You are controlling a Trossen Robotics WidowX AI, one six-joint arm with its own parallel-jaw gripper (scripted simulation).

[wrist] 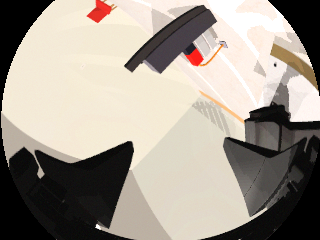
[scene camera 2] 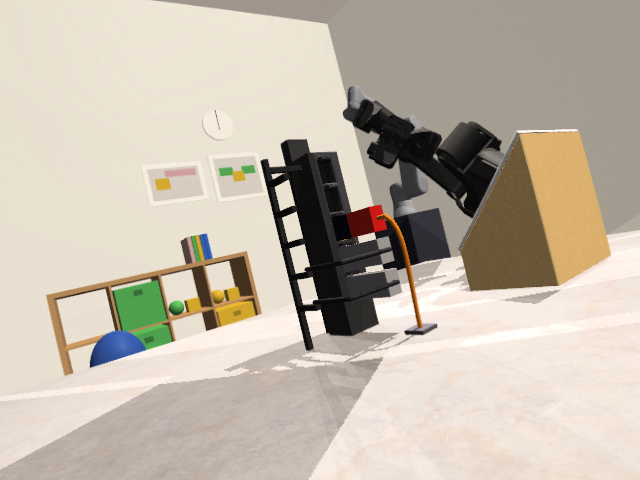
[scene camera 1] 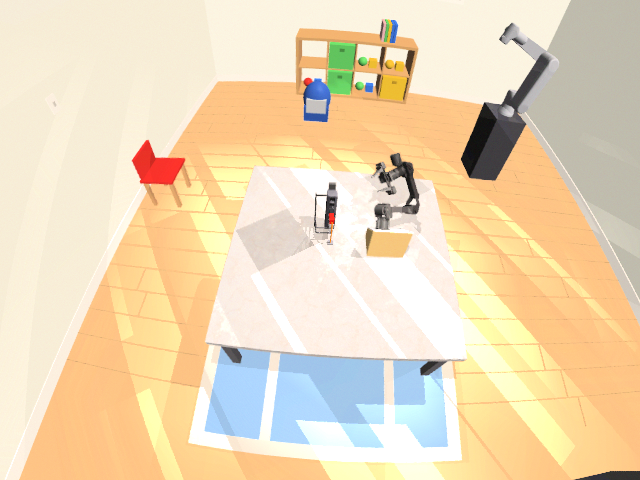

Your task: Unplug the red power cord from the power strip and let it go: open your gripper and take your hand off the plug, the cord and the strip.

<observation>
My gripper is open, with nothing in its grasp. Also in view: a red plug.
My gripper also shows in the wrist view.
</observation>
